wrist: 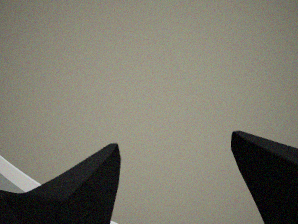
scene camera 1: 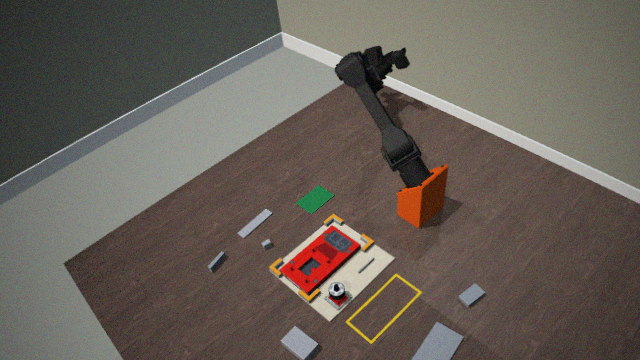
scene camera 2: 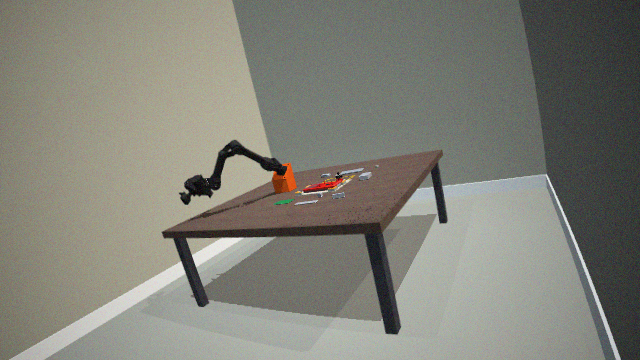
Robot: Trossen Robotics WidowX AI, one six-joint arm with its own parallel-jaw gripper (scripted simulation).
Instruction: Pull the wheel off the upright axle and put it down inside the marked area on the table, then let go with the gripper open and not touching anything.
Labels:
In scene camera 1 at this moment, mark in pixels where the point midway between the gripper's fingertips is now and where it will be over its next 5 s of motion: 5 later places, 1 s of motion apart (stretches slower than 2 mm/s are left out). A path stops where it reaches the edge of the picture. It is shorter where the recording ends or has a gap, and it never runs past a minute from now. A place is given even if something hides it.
My gripper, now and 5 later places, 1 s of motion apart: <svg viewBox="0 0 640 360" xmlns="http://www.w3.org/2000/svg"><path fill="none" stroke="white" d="M399 50L323 100L263 147L240 213L294 268L334 278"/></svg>

